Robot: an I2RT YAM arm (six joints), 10 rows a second.
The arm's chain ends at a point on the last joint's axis. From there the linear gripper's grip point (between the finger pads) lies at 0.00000 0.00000 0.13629 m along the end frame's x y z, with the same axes.
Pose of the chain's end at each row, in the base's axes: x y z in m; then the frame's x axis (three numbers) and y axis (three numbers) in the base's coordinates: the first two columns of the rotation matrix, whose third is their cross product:
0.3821 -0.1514 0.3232 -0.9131 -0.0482 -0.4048 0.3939 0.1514 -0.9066
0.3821 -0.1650 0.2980 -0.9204 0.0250 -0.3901 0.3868 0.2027 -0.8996
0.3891 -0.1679 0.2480 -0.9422 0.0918 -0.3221 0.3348 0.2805 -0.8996
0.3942 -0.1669 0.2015 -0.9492 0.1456 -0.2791 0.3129 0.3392 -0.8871
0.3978 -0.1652 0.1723 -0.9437 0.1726 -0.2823 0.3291 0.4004 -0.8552
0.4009 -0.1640 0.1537 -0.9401 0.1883 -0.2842 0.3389 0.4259 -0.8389
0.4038 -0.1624 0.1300 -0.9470 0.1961 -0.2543 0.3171 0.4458 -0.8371
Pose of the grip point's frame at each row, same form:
0.3964 -0.2860 0.3069 -0.9131 -0.0482 -0.4048 0.3939 0.1514 -0.9066
0.3898 -0.2984 0.2713 -0.9204 0.0250 -0.3901 0.3868 0.2027 -0.8996
0.3902 -0.2981 0.2078 -0.9422 0.0918 -0.3221 0.3348 0.2805 -0.8996
0.3895 -0.2936 0.1514 -0.9492 0.1456 -0.2791 0.3129 0.3392 -0.8871
0.3931 -0.2879 0.1131 -0.9437 0.1726 -0.2823 0.3291 0.4004 -0.8552
0.3959 -0.2846 0.0904 -0.9401 0.1883 -0.2842 0.3389 0.4259 -0.8389
0.3969 -0.2814 0.0640 -0.9470 0.1961 -0.2543 0.3171 0.4458 -0.8371

